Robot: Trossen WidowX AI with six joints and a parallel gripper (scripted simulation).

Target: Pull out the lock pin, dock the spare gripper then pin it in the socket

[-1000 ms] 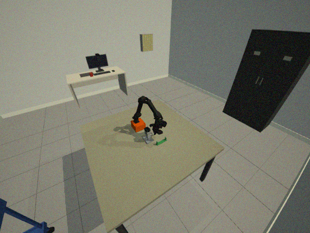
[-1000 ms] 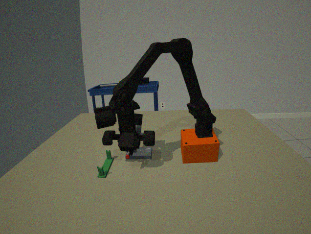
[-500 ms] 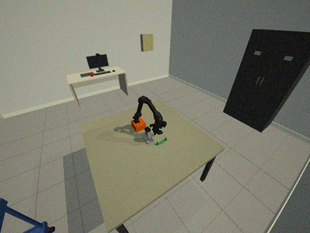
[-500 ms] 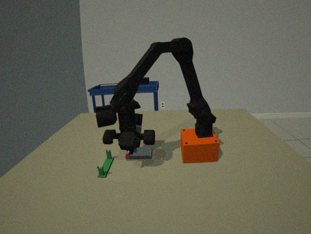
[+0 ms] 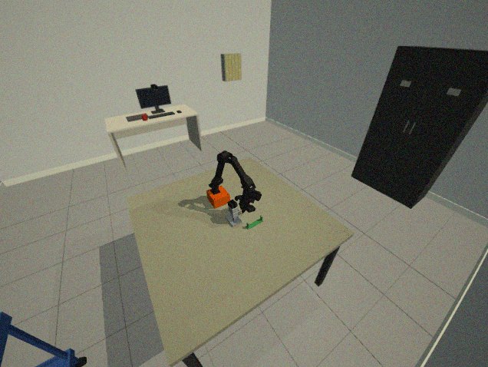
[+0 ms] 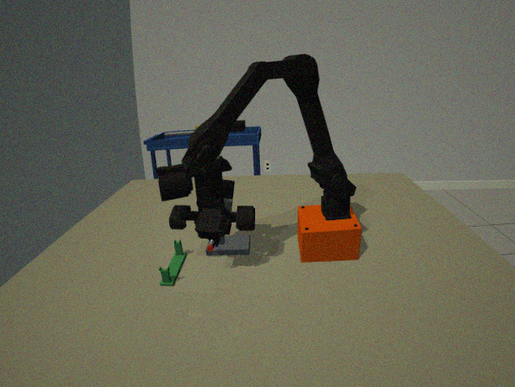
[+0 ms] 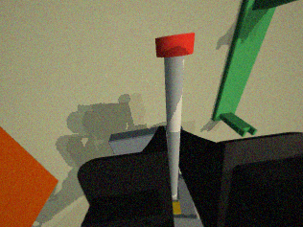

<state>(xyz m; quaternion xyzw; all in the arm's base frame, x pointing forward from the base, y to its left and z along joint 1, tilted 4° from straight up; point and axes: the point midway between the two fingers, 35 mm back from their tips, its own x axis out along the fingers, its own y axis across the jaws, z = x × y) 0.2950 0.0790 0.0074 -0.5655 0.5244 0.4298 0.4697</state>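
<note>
Now: the socket 10 mm behind my gripper tip and 70 mm to the right of it. Round my gripper tip: spare gripper (10 mm behind, 70 mm to the right, 80 mm above); green cradle (100 mm ahead, 30 mm to the left, 20 mm below).
</note>
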